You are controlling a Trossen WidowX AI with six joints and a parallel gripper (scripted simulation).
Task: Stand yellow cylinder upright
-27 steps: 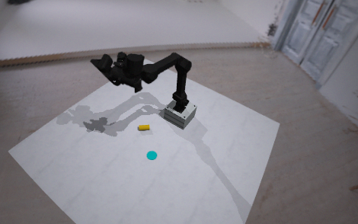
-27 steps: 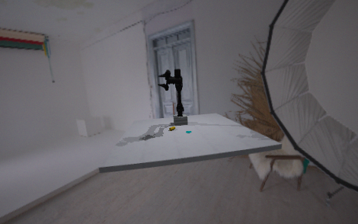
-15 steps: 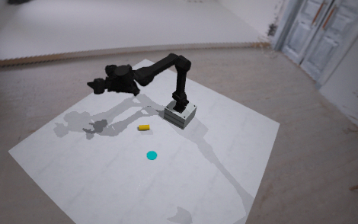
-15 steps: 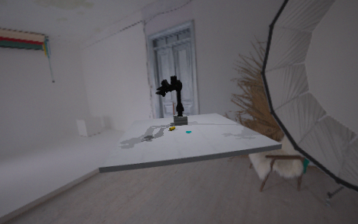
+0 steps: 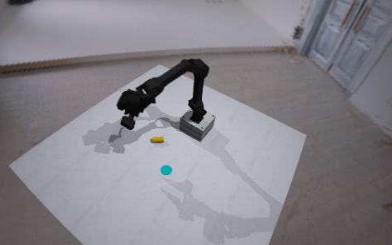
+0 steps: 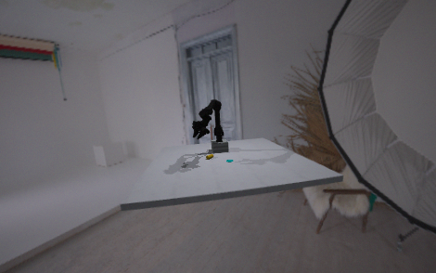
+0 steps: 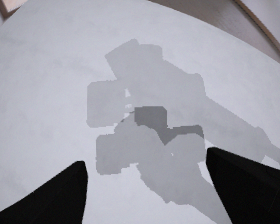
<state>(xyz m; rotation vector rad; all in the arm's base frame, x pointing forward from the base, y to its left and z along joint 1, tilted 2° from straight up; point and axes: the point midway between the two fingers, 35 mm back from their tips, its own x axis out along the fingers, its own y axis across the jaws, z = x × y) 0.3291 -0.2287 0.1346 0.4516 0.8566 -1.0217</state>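
Right now the yellow tall cylinder is 200 mm below my gripper tip, 130 mm behind it and 120 mm to the left of it. From my gripper tip the other things lie so: cyan circle 270 mm to the left, 220 mm below.
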